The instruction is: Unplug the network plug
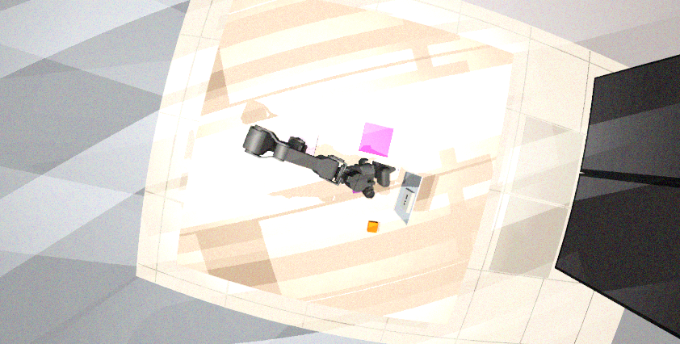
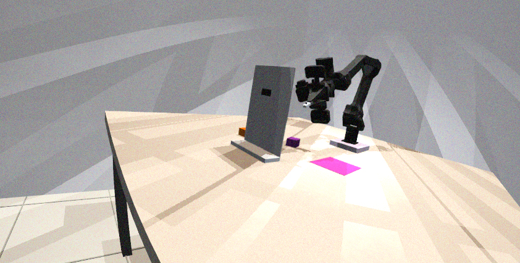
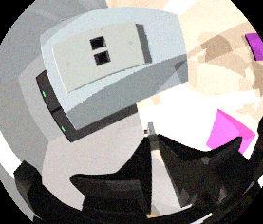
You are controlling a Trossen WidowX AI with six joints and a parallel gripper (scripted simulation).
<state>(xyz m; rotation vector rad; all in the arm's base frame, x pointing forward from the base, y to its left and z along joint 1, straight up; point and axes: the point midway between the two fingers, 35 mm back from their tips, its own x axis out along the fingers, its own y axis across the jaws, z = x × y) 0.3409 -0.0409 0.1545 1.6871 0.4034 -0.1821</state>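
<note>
The magenta marked square lies 50 mm behind my gripper tip, 100 mm to the left of it and 160 mm below it. Round my gripper tip: grey upright panel (70 mm ahead, 100 mm to the right, 50 mm below); then network plug (10 mm ahead).
</note>
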